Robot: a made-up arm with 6 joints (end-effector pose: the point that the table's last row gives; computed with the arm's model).
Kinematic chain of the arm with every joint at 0, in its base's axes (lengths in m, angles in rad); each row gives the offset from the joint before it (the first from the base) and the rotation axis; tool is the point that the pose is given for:
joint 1: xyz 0 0 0.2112 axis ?
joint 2: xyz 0 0 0 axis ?
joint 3: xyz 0 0 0.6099 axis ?
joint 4: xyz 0 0 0 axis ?
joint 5: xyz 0.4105 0 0 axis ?
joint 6: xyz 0 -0.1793 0 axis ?
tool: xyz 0 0 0
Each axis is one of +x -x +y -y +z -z.
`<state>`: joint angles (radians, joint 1 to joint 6).
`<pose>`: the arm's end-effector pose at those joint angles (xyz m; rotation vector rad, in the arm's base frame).
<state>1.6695 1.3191 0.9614 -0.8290 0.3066 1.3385</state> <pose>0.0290 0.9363 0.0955 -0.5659 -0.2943 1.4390</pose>
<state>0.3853 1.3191 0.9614 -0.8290 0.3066 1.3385</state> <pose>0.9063 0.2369 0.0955 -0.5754 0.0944 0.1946</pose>
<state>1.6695 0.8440 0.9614 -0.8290 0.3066 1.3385</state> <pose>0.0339 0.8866 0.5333 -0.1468 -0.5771 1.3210</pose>
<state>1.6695 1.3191 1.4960 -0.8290 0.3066 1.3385</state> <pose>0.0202 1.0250 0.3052 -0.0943 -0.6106 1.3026</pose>
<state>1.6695 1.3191 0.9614 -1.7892 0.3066 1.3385</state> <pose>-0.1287 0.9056 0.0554 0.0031 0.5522 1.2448</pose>
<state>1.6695 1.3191 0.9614 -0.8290 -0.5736 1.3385</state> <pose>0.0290 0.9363 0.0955 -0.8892 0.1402 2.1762</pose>
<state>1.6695 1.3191 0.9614 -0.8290 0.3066 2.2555</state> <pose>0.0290 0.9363 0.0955 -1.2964 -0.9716 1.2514</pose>
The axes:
joint 1: +z
joint 2: +y
joint 3: -y
joint 4: -x
joint 5: -y
joint 6: -x

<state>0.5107 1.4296 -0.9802 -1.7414 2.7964 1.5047</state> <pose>0.1425 0.1147 0.1542 -2.7296 -0.1717 -1.0474</pose>
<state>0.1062 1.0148 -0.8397 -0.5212 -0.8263 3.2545</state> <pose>0.3321 -0.1210 0.1640 -0.6754 0.1741 2.7305</pose>
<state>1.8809 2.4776 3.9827 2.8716 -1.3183 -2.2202</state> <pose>-0.2729 0.2854 0.1436 1.8264 -1.1796 -0.2167</pose>
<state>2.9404 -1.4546 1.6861 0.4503 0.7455 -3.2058</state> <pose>1.0281 -0.0449 0.2042 -0.2947 0.7614 -0.3809</pose>
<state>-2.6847 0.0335 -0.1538 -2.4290 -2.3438 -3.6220</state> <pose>-0.3008 -0.2991 0.6291 -1.6244 -0.3862 -0.7526</pose>
